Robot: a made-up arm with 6 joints. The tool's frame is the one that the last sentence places.
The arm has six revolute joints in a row. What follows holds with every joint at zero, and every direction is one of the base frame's.
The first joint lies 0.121 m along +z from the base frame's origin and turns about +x.
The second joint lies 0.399 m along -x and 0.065 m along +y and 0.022 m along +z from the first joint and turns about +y.
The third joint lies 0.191 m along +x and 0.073 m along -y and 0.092 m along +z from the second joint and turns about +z.
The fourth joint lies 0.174 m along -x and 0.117 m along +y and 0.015 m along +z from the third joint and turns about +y.
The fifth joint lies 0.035 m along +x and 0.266 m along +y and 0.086 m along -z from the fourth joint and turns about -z.
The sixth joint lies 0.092 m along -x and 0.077 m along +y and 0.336 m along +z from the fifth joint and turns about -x.
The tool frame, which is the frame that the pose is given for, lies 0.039 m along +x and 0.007 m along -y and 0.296 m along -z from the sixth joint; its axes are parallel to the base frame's.
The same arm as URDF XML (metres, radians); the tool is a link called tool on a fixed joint. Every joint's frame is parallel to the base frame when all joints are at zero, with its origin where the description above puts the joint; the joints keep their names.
<robot name="arm">
  <joint name="joint 1" type="continuous">
    <parent link="base_link"/>
    <child link="link1"/>
    <origin xyz="0.0000 0.0000 0.1210" rpy="0.0000 0.0000 0.0000"/>
    <axis xyz="1 0 0"/>
  </joint>
  <joint name="joint 2" type="continuous">
    <parent link="link1"/>
    <child link="link2"/>
    <origin xyz="-0.3990 0.0650 0.0220" rpy="0.0000 0.0000 0.0000"/>
    <axis xyz="0 1 0"/>
  </joint>
  <joint name="joint 3" type="continuous">
    <parent link="link2"/>
    <child link="link3"/>
    <origin xyz="0.1910 -0.0730 0.0920" rpy="0.0000 0.0000 0.0000"/>
    <axis xyz="0 0 1"/>
  </joint>
  <joint name="joint 4" type="continuous">
    <parent link="link3"/>
    <child link="link4"/>
    <origin xyz="-0.1740 0.1170 0.0150" rpy="0.0000 0.0000 0.0000"/>
    <axis xyz="0 1 0"/>
  </joint>
  <joint name="joint 5" type="continuous">
    <parent link="link4"/>
    <child link="link5"/>
    <origin xyz="0.0350 0.2660 -0.0860" rpy="0.0000 0.0000 0.0000"/>
    <axis xyz="0 0 -1"/>
  </joint>
  <joint name="joint 6" type="continuous">
    <parent link="link5"/>
    <child link="link6"/>
    <origin xyz="-0.0920 0.0770 0.3360" rpy="0.0000 0.0000 0.0000"/>
    <axis xyz="-1 0 0"/>
  </joint>
  <joint name="tool_joint" type="fixed">
    <parent link="link6"/>
    <child link="tool"/>
    <origin xyz="0.0390 -0.0070 -0.2960" rpy="0.0000 0.0000 0.0000"/>
  </joint>
  <link name="base_link"/>
  <link name="link1"/>
  <link name="link2"/>
  <link name="link3"/>
  <link name="link4"/>
  <link name="link5"/>
  <link name="link6"/>
  <link name="tool"/>
</robot>

